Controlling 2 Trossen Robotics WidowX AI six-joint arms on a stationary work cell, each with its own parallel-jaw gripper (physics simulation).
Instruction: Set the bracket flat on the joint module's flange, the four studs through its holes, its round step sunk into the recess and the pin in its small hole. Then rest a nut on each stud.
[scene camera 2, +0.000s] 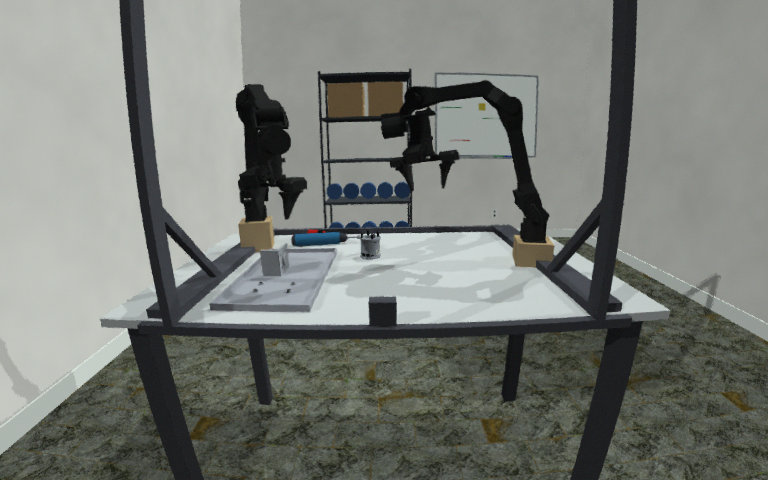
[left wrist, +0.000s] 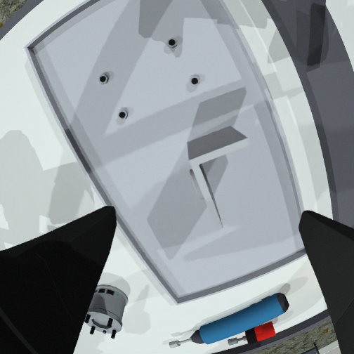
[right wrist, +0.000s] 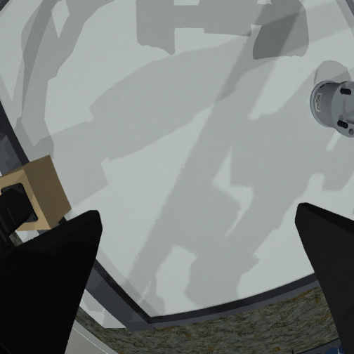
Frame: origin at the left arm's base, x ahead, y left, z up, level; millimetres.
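Where they show: left gripper, fingertip midpoint: (scene camera 2: 273, 217); right gripper, fingertip midpoint: (scene camera 2: 427, 189); left arm's base, origin of the base link: (scene camera 2: 255, 219); right arm's base, origin of the base link: (scene camera 2: 533, 239).
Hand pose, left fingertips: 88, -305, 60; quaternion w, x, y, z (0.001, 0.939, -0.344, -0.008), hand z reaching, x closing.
Things, the pixels of their top centre, and the offset from my left fingertips, as dx, dy, dz. "spot": a spot on its surface instead.
- grey L-shaped bracket, middle of its top: (scene camera 2: 275, 246) -6, +32, -84
- shallow grey tray, middle of its top: (scene camera 2: 284, 270) +16, +1, -142
- joint module, middle of its top: (scene camera 2: 369, 232) +265, +116, -84
- blue-handled tool, surface spot: (scene camera 2: 317, 238) spot: +113, +274, -131
- small black block, middle of its top: (scene camera 2: 382, 298) +209, -323, -101
The grey L-shaped bracket (scene camera 2: 271, 263) (left wrist: 216, 144) stands on edge in the shallow grey tray (scene camera 2: 303, 297) (left wrist: 132, 172). Four small nuts (scene camera 2: 292, 283) (left wrist: 194, 80) lie apart in the tray, nearer the front in the scene view. The joint module (scene camera 2: 370, 247) (left wrist: 109, 307) (right wrist: 329, 105) stands upright on the table right of the tray, its studs pointing up with no bracket on them. My left gripper (scene camera 2: 271, 216) (left wrist: 213, 219) is open and empty, high above the tray's back part. My right gripper (scene camera 2: 427, 188) (right wrist: 201, 218) is open and empty, high above the table, right of the module.
A blue-handled tool (scene camera 2: 317, 238) (left wrist: 242, 320) and a smaller red one (scene camera 2: 316, 230) (left wrist: 265, 331) lie behind the tray, left of the module. The cell's dark uprights (scene camera 2: 617, 141) stand at both sides. A small black block (scene camera 2: 382, 311) sits at the front edge.
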